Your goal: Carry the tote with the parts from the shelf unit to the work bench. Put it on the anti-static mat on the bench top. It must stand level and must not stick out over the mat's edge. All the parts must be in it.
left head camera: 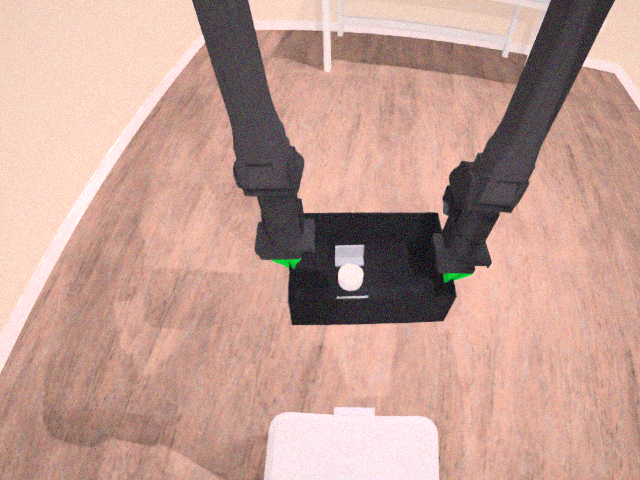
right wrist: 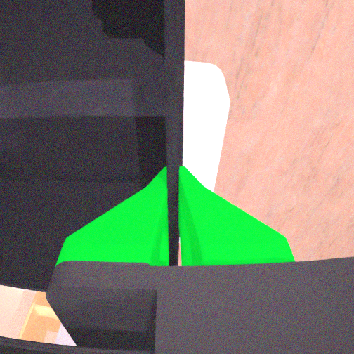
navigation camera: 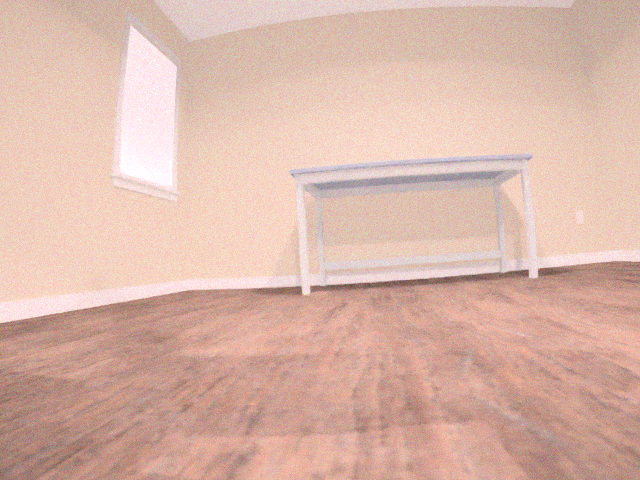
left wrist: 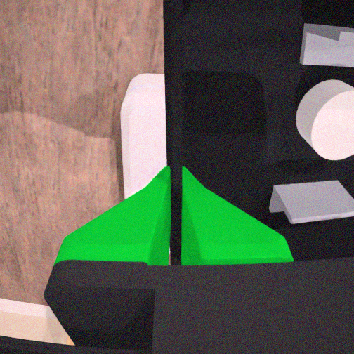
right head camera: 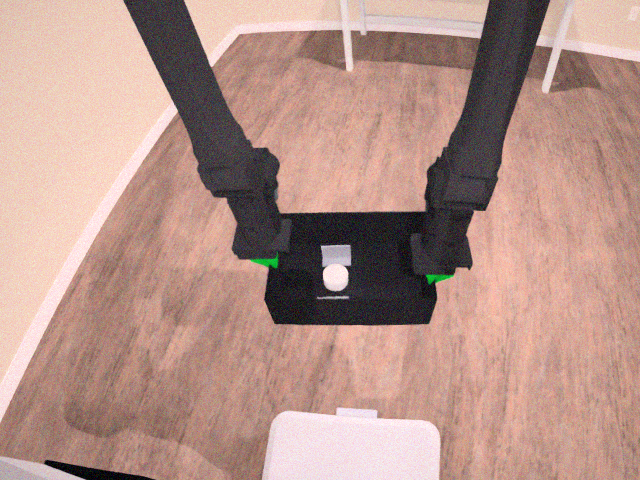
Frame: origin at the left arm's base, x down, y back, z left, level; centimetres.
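Seen in the pictures: left gripper, fingertip midpoint: (left head camera: 292,266) (right head camera: 275,265); right gripper, fingertip midpoint: (left head camera: 446,279) (right head camera: 430,281).
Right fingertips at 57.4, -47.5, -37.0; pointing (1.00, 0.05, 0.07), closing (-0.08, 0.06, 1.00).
Note:
Offsets run from my right fingertips to a thing's middle, as dx, dy, dz.
The black tote @(+1.6, -3.3, +15.1) (left head camera: 370,269) hangs above the wood floor between my two arms; it also shows in the right head view (right head camera: 351,269). In it lie a grey block @(+4.4, -7.8, +18.8) (left head camera: 349,254), a white cylinder @(+5.0, -3.0, +18.5) (left head camera: 350,277) and a thin grey strip @(+4.0, +4.3, +18.0) (left head camera: 351,296). My left gripper (left head camera: 287,262) is shut on the tote's left wall, which runs as a thin dark strip between the green fingers (left wrist: 175,218). My right gripper (left head camera: 457,276) is shut on the right wall in the same way (right wrist: 173,218). The white work bench (navigation camera: 413,216) with a blue-grey top (navigation camera: 410,161) stands ahead by the far wall.
The bench's legs (left head camera: 327,35) show at the top of the head views. My white base (left head camera: 351,444) is below the tote. A beige wall with a white skirting (left head camera: 77,207) runs along the left. A window (navigation camera: 147,110) is in the left wall.

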